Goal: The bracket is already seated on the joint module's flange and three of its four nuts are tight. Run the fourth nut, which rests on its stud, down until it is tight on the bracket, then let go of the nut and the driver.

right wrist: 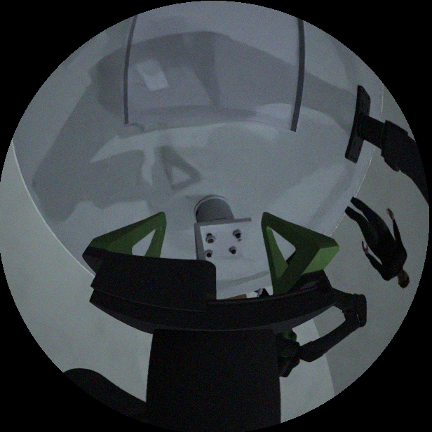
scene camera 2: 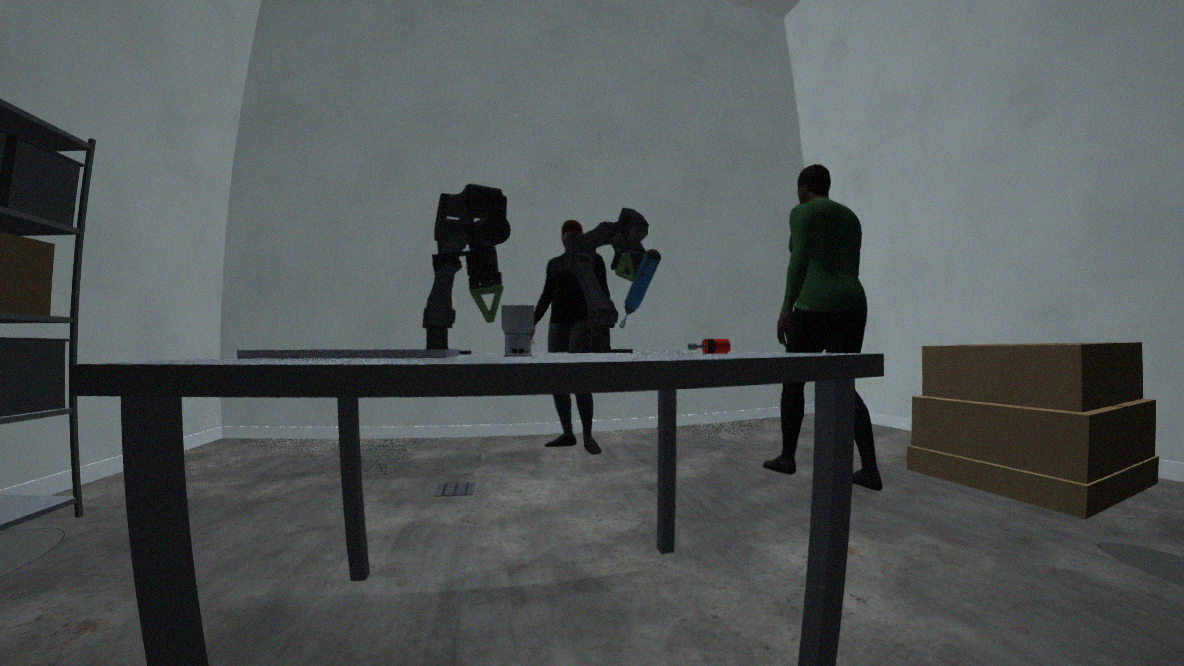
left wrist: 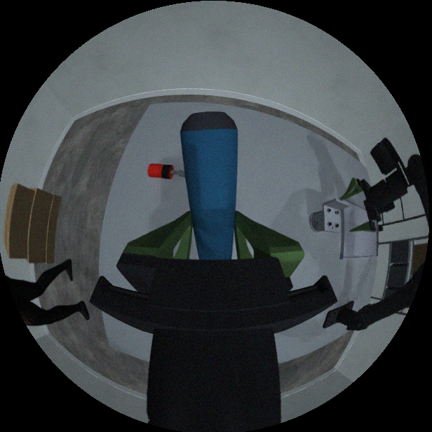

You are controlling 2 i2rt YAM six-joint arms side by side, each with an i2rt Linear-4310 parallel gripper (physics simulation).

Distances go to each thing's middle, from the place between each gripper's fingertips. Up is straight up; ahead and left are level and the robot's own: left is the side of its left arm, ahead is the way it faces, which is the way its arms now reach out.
Labels:
My right hand is 60 mm to the right of the grey bracket [right wrist: 222,230] and 20 mm past it. From my right hand the other things lie so: blue driver [scene camera 2: 651,259] (370 mm to the left, 90 mm behind, 90 mm above); then joint module [scene camera 2: 517,341] (60 mm to the left, 40 mm below, 20 mm behind); then flat grey panel [right wrist: 227,66] (290 mm to the right, 80 mm below, 20 mm behind).
My left hand is 10 mm past the blue driver and 20 mm above it. The rest, counted from my left hand: grey bracket 60 mm ahead, 310 mm to the right, 100 mm below; joint module 60 mm ahead, 310 mm to the right, 150 mm below; flat grey panel 60 mm ahead, 660 mm to the right, 180 mm below.

